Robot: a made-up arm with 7 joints.
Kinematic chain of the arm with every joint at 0, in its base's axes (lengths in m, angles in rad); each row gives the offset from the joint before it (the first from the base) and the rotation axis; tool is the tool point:
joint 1: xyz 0 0.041 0 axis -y
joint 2: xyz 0 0.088 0 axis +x
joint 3: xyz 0 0 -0.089 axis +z
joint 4: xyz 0 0 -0.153 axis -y
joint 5: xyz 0 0 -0.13 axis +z
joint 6: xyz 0 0 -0.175 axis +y
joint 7: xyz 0 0 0 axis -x
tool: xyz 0 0 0
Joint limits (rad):
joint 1: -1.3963..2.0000
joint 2: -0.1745..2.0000
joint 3: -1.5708..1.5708
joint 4: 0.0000..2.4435
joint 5: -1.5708..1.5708
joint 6: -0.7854..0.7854
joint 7: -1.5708..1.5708
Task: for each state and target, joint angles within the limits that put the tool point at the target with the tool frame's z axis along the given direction. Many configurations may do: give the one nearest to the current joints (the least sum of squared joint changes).
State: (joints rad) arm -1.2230 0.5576 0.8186 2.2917 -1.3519 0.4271 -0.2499
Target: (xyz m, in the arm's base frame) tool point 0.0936 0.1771 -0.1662 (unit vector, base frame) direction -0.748 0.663 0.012
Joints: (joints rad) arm -1.3763 1.0072 0.3981 2.4414 -1.5072 0.1738 -0.4505
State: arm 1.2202 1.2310 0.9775 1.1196 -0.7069 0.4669 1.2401
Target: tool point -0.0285 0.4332 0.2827 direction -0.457 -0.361 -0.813
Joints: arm 1.0975 1.4681 0.6584 1.4234 -0.3771 0.0297 0.6708
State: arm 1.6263 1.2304 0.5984 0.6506 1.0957 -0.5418 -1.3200
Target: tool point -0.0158 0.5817 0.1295 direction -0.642 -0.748 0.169
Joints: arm 1.8018 0.9946 1.0660 1.0739 1.4479 -0.4253 -1.2881
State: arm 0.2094 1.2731 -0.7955 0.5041 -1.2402 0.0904 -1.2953
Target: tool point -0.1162 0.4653 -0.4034 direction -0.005 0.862 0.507
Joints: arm -0.3274 0.8781 -1.3904 0.3679 -1.5708 0.0893 -1.5687
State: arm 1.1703 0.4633 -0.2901 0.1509 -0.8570 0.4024 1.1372
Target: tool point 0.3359 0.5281 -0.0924 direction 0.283 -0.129 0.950
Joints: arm 1.1265 1.1202 -1.1466 0.5069 -0.3859 0.4024 1.5708
